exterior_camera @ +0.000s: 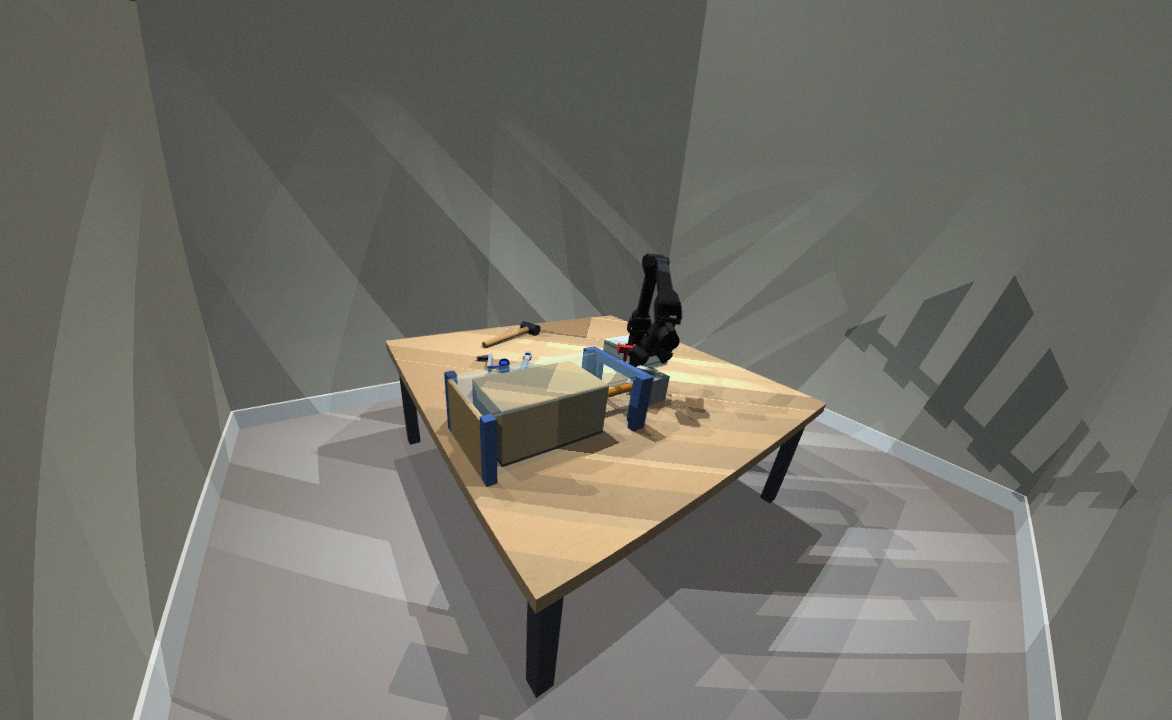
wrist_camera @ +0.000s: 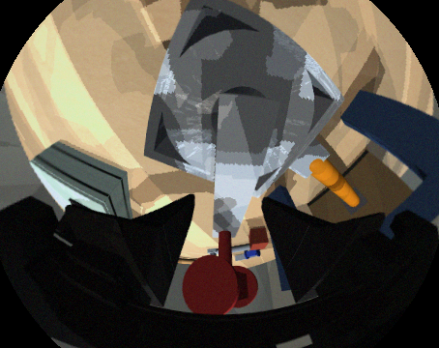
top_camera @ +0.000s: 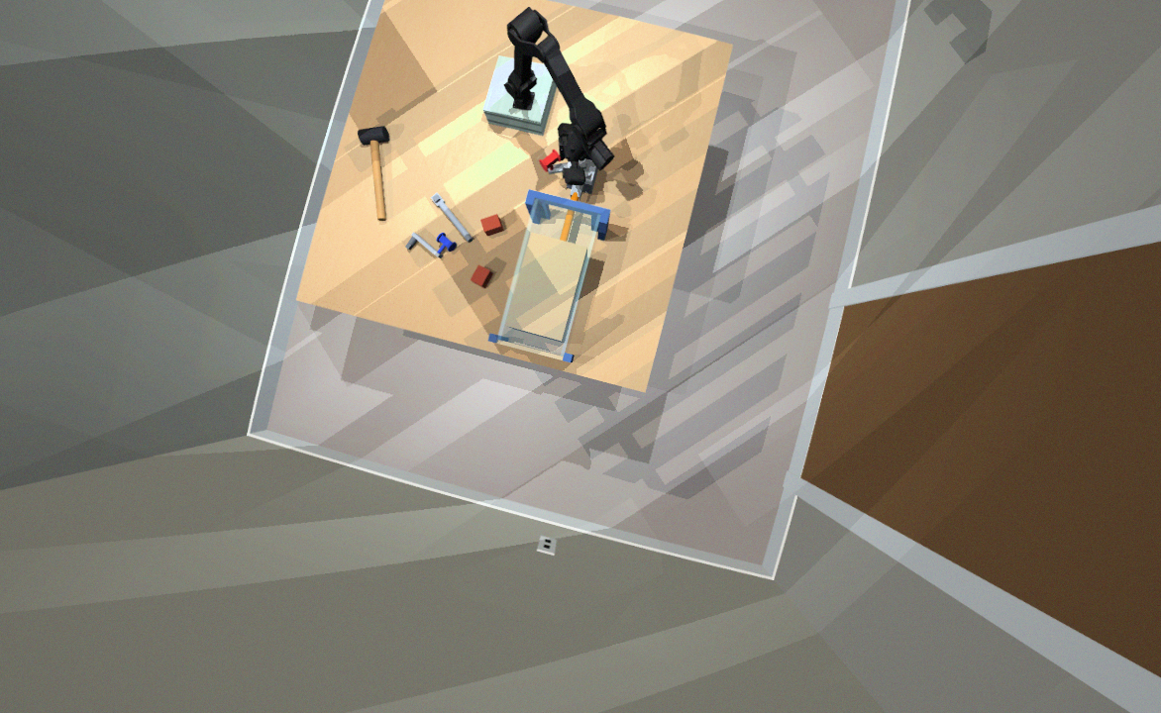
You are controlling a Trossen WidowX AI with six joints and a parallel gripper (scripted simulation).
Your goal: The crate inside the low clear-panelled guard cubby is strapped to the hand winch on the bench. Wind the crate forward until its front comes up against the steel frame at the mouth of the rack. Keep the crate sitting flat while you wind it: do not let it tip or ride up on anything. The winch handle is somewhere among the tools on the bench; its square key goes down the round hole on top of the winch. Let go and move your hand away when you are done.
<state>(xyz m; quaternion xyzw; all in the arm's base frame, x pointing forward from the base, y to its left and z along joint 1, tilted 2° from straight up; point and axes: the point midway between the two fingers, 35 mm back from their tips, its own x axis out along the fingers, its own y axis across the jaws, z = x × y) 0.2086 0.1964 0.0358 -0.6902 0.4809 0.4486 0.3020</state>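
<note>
Right now my gripper tip is 1 cm short of the red knob, 3 cm to the left of it and 5 cm below it. The rest, counted from my gripper tip: orange strap (4 cm ahead, 6 cm to the left, 3 cm below); then winch handle (2 cm above); then grey winch (4 cm behind, 5 cm to the left, 6 cm below).
</note>
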